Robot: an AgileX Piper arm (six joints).
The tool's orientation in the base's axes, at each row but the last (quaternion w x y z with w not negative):
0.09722 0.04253 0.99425 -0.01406
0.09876 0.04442 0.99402 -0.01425
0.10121 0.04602 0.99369 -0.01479
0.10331 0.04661 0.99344 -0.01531
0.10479 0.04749 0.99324 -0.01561
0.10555 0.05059 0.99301 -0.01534
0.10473 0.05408 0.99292 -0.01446
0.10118 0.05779 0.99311 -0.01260
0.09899 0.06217 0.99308 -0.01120
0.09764 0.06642 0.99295 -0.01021
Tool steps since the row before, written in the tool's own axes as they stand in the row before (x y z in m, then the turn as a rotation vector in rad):
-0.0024 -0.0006 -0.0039 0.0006 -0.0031 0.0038
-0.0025 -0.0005 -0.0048 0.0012 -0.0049 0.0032
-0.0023 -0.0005 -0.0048 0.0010 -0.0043 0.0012
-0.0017 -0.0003 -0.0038 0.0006 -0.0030 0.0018
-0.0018 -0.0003 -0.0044 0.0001 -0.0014 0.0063
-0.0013 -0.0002 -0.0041 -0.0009 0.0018 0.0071
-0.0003 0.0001 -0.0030 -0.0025 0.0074 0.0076
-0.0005 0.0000 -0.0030 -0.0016 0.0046 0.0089
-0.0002 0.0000 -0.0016 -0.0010 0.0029 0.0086
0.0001 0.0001 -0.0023 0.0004 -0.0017 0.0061
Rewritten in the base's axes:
0.0015 -0.0007 0.0043 -0.0001 -0.0032 -0.0038
0.0015 -0.0005 0.0052 -0.0010 -0.0049 -0.0033
0.0012 -0.0005 0.0052 -0.0011 -0.0042 -0.0013
0.0009 -0.0003 0.0041 -0.0005 -0.0030 -0.0018
0.0008 -0.0003 0.0047 0.0011 -0.0016 -0.0062
0.0004 -0.0002 0.0043 0.0025 0.0014 -0.0068
-0.0003 0.0002 0.0030 0.0048 0.0068 -0.0070
-0.0001 0.0001 0.0030 0.0039 0.0041 -0.0085
-0.0001 0.0000 0.0016 0.0030 0.0025 -0.0083
-0.0005 0.0002 0.0022 0.0006 -0.0018 -0.0060

